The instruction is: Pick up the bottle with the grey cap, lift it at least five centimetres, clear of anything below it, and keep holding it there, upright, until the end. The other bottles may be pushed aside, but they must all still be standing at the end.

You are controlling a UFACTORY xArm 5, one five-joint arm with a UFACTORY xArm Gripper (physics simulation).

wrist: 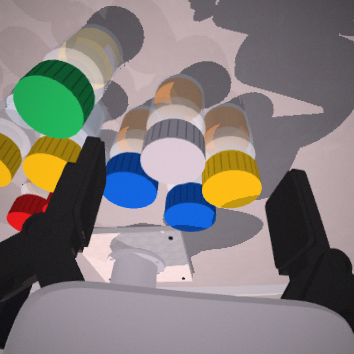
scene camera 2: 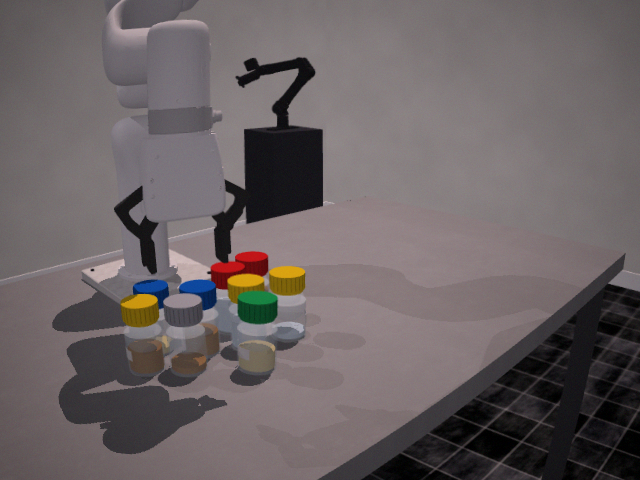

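Pixels of known places: gripper, fingertip midpoint: [wrist: 193, 172] [scene camera 2: 187, 265]; arm's base, origin of the base link: [wrist: 135, 262] [scene camera 2: 147, 271].
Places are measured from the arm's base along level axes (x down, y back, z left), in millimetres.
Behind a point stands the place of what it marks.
The bottle with the grey cap [scene camera 2: 183, 310] {x -84, y -418, z -91 mm} [wrist: 172, 150] {x -87, y -406, z -82 mm} stands upright on the table, with some brown content. My gripper [scene camera 2: 186, 266] {x -157, y -455, z -96 mm} [wrist: 193, 172] {x -157, y -455, z -96 mm} is open and empty, with its fingertips higher than the caps. In the wrist view the grey cap lies between the two spread fingers. A yellow-capped bottle [scene camera 2: 139, 310] {x -84, y -386, z -144 mm} [wrist: 231, 180] {x -87, y -374, z -134 mm} stands close on one side of it. Two blue-capped bottles [scene camera 2: 197, 294] {x -84, y -376, z -51 mm} [wrist: 131, 182] {x -87, y -365, z -45 mm} stand close by on the robot base's side. A green-capped bottle [scene camera 2: 257, 307] {x -85, y -466, z -5 mm} [wrist: 52, 100] {x -89, y -450, z 3 mm} stands upright with a gap to the grey-capped one.
Two more yellow-capped bottles, one nearer [scene camera 2: 246, 288] {x -84, y -394, z 19 mm} [wrist: 50, 165] {x -87, y -382, z 27 mm} and one farther right [scene camera 2: 286, 280] {x -83, y -396, z 85 mm} [wrist: 5, 160] {x -83, y -381, z 74 mm}, stand behind the green one. Two red-capped bottles [scene camera 2: 251, 263] {x -84, y -299, z 80 mm} are farther back, partly hidden. The robot's base plate [scene camera 2: 98, 276] {x 0, y 27, z -102 mm} [wrist: 175, 250] {x 3, y -61, z -85 mm} is behind the group. The table's edge runs along the right.
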